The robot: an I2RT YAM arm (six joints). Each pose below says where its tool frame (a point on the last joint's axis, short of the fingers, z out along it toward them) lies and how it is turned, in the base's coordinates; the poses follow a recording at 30 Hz.
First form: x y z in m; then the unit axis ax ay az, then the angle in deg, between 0 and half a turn.
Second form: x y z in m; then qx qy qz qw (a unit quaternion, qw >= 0). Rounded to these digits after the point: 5 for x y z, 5 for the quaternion.
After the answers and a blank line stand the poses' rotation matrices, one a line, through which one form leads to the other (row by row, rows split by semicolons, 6 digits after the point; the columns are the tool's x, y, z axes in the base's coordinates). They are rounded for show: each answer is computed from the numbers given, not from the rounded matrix.
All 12 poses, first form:
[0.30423 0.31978 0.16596 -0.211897 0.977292 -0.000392 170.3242]
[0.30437 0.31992 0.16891 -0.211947 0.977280 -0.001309 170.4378]
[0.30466 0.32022 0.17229 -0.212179 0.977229 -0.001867 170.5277]
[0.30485 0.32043 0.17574 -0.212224 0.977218 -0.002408 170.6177]
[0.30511 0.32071 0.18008 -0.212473 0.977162 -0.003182 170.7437]
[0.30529 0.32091 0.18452 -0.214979 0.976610 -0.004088 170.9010]
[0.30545 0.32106 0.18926 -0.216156 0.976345 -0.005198 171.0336]
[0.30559 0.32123 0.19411 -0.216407 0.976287 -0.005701 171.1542]
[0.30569 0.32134 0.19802 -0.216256 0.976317 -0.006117 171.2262]
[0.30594 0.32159 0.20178 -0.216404 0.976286 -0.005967 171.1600]
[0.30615 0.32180 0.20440 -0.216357 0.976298 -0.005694 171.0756]
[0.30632 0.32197 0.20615 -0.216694 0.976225 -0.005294 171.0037]
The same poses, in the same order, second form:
[0.30423 0.31978 0.16596 -0.21114 0.97381 -0.00039 0.08434]
[0.30437 0.31992 0.16891 -0.21121 0.97388 -0.00130 0.08335]
[0.30466 0.32022 0.17229 -0.21145 0.97389 -0.00186 0.08257]
[0.30485 0.32043 0.17574 -0.21151 0.97394 -0.00240 0.08178]
[0.30511 0.32071 0.18008 -0.21178 0.97398 -0.00317 0.08069]
[0.30529 0.32091 0.18452 -0.21430 0.97353 -0.00408 0.07932]
[0.30545 0.32106 0.18926 -0.21549 0.97336 -0.00518 0.07817]
[0.30559 0.32123 0.19411 -0.21576 0.97338 -0.00568 0.07712]
[0.30569 0.32134 0.19802 -0.21562 0.97346 -0.00610 0.07649]
[0.30594 0.32159 0.20178 -0.21576 0.97338 -0.00595 0.07707]
[0.30615 0.32180 0.20440 -0.21570 0.97334 -0.00568 0.07780]
[0.30632 0.32197 0.20615 -0.21603 0.97322 -0.00528 0.07843]

-0.896613 -0.411159 0.164421; -0.411290 0.910838 0.034853; -0.164091 -0.036375 -0.985774
-0.896887 -0.411168 0.162895; -0.411603 0.910778 0.032668; -0.161793 -0.037749 -0.986102
-0.896939 -0.411561 0.161610; -0.412175 0.910567 0.031294; -0.160036 -0.038543 -0.986358
-0.897147 -0.411611 0.160322; -0.412397 0.910513 0.029922; -0.158292 -0.039272 -0.986611
-0.897277 -0.412026 0.158521; -0.413049 0.910278 0.027998; -0.155834 -0.040355 -0.986959
-0.895566 -0.416613 0.156189; -0.417906 0.908116 0.026062; -0.152695 -0.041931 -0.987383
-0.894904 -0.418697 0.154402; -0.420317 0.907070 0.023601; -0.149935 -0.043777 -0.987726
-0.894999 -0.419161 0.152582; -0.420914 0.906829 0.022213; -0.147676 -0.044344 -0.988041
-0.895312 -0.418866 0.151552; -0.420732 0.906939 0.021112; -0.146291 -0.044861 -0.988224
-0.895016 -0.419118 0.152599; -0.420951 0.906824 0.021674; -0.147464 -0.044838 -0.988051
-0.894840 -0.419017 0.153903; -0.420784 0.906882 0.022513; -0.149005 -0.044614 -0.987829
-0.894363 -0.419654 0.154933; -0.421310 0.906609 0.023612; -0.150373 -0.044157 -0.987643

